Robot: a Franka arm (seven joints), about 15 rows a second.
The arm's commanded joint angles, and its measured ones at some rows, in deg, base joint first. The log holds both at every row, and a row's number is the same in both.
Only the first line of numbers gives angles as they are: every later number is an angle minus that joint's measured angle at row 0.
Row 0, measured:
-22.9, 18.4, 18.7, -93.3, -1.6, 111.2, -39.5
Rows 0 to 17, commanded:
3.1, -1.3, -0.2, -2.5, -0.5, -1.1, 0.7
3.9, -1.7, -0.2, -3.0, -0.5, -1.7, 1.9
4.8, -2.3, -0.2, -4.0, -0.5, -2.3, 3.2
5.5, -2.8, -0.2, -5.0, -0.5, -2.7, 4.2
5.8, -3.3, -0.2, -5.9, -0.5, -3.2, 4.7
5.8, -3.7, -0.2, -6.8, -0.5, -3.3, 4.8
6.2, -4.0, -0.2, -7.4, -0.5, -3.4, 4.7
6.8, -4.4, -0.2, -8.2, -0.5, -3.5, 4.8
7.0, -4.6, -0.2, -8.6, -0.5, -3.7, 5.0
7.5, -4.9, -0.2, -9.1, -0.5, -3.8, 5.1
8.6, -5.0, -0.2, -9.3, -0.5, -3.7, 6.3
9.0, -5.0, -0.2, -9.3, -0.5, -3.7, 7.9
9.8, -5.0, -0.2, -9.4, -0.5, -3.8, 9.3
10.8, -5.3, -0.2, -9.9, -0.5, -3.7, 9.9
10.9, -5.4, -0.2, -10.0, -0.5, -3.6, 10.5
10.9, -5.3, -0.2, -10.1, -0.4, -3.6, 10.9
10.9, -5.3, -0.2, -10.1, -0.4, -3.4, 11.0
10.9, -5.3, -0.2, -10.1, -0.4, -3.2, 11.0
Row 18, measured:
10.1, -3.6, 0.0, -7.8, -0.6, -3.2, 9.5
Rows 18 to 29, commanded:
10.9, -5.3, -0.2, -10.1, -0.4, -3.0, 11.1
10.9, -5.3, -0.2, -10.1, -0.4, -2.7, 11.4
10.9, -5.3, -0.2, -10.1, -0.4, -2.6, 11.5
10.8, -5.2, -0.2, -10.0, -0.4, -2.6, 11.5
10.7, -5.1, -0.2, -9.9, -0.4, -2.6, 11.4
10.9, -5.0, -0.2, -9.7, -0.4, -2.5, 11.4
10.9, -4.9, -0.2, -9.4, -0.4, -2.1, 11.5
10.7, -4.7, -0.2, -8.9, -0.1, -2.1, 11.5
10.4, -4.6, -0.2, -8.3, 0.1, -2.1, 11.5
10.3, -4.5, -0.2, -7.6, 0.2, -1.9, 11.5
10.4, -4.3, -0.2, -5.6, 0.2, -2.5, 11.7
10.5, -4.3, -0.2, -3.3, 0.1, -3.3, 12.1
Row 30, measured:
9.9, -3.6, -0.7, -6.3, -0.6, -1.6, 10.4
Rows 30 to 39, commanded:
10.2, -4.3, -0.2, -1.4, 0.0, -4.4, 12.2
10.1, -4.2, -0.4, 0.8, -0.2, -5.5, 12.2
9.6, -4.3, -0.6, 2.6, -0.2, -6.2, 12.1
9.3, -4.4, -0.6, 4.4, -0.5, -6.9, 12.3
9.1, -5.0, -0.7, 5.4, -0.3, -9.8, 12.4
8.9, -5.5, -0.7, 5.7, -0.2, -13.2, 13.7
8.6, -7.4, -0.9, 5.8, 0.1, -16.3, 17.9
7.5, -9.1, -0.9, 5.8, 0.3, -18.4, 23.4
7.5, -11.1, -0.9, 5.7, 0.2, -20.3, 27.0
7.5, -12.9, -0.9, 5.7, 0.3, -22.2, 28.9
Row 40, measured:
8.3, -8.4, -1.2, 6.3, -0.5, -18.0, 23.4
